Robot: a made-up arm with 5 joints.
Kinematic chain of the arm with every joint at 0, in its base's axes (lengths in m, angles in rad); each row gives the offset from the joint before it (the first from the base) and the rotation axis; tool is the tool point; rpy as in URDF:
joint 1: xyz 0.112 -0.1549 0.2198 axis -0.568 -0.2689 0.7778
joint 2: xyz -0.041 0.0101 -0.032 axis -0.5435 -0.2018 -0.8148
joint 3: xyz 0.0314 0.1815 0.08 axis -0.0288 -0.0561 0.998
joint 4: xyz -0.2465 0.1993 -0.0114 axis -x
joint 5: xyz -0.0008 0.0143 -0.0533 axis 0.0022 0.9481 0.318
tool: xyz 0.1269 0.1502 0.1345 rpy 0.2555 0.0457 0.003
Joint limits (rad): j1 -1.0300..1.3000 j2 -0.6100..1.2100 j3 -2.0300..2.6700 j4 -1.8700..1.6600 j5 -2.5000..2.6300
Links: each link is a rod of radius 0.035 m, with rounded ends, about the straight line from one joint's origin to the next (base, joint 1, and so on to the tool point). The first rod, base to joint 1, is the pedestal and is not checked.
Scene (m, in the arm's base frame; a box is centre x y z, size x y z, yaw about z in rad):
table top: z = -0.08
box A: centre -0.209 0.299 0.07 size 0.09 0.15 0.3 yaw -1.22
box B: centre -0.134 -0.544 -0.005 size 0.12 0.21 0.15 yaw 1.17
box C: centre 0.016 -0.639 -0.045 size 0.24 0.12 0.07 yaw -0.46
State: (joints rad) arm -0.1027 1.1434 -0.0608 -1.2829 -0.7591
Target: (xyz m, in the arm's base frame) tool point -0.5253 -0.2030 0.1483
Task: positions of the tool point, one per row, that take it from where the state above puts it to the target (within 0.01 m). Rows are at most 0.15 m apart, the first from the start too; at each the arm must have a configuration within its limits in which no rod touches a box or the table.
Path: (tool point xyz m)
1: 0.2297 0.2467 0.2327
2: 0.1966 0.2478 0.2633
3: 0.1614 0.2392 0.3032
4: 0.1253 0.2182 0.3502
5: 0.0892 0.1825 0.4008
6: 0.0538 0.1304 0.4508
7: -0.0296 0.1510 0.4155
8: -0.1158 0.1399 0.3862
9: -0.1960 0.0979 0.3654
10: -0.3041 0.0754 0.3169
11: -0.4022 0.0162 0.2592
12: -0.4792 -0.0784 0.2002
13: -0.5253 -0.2030 0.1483

